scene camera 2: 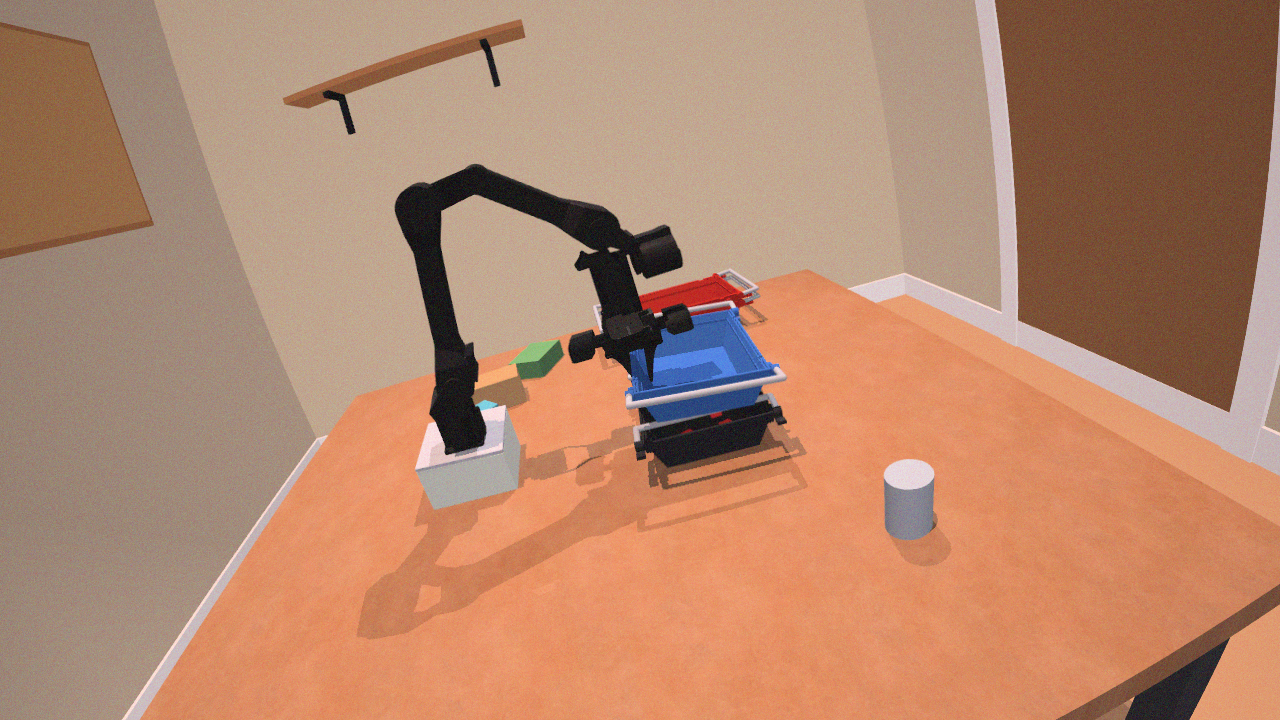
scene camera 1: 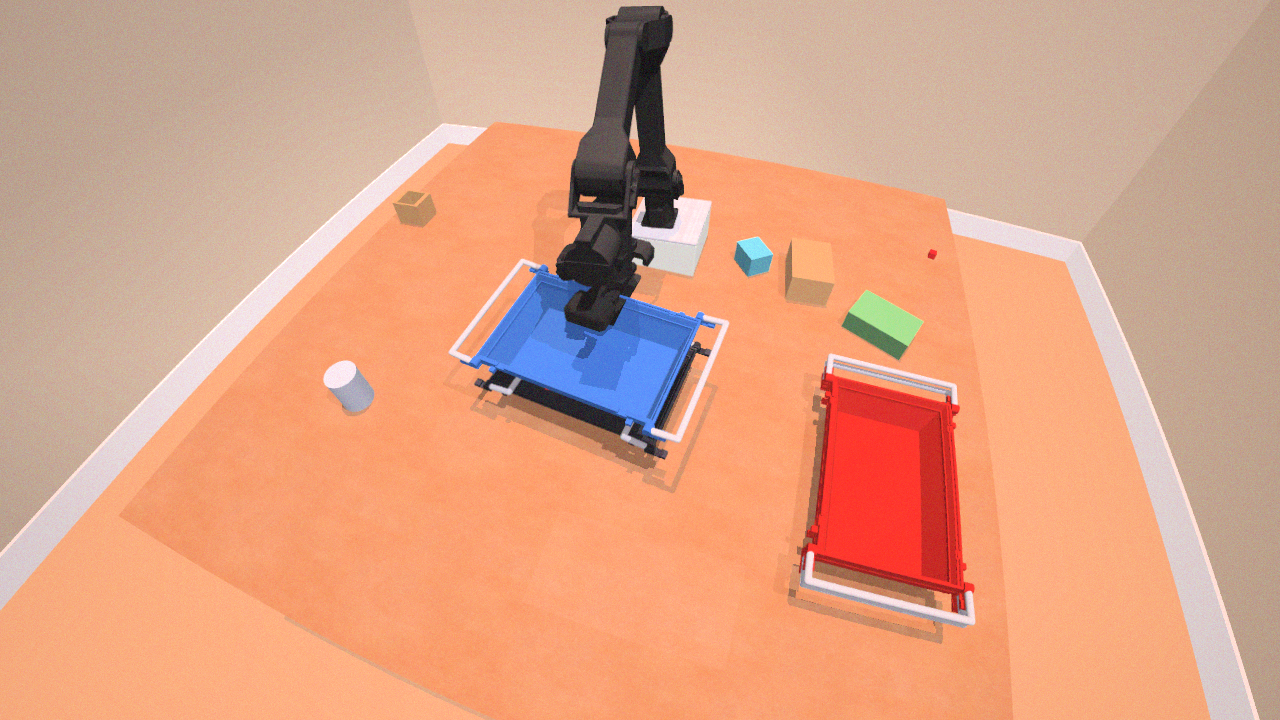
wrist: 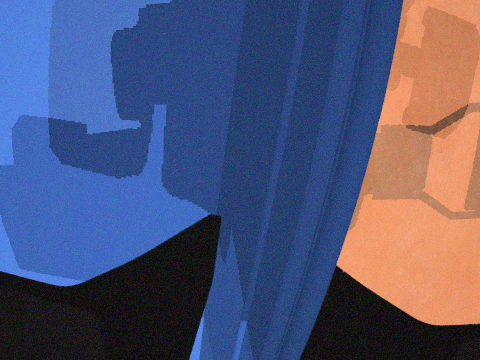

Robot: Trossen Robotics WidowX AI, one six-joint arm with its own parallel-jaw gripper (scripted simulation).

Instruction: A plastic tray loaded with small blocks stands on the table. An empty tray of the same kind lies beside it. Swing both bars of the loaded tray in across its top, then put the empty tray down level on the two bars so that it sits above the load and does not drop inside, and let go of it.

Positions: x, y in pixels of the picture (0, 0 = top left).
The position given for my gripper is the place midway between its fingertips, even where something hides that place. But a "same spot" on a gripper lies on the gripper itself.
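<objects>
My gripper is visible to me in the wrist view, in scene camera 2 and in scene camera 1 [613, 320]. For my gripper, [wrist: 158, 298] and [scene camera 2: 646, 353] are the same spot. I can see a blue tray in scene camera 1, in the wrist view and in scene camera 2 [715, 366]. On the blue tray, [wrist: 128, 128] and [scene camera 1: 586, 339] are the same spot. As for a green block, I see it in scene camera 1 [880, 323] and in scene camera 2 [536, 360], while in the wrist view the green block is out of frame.
</objects>
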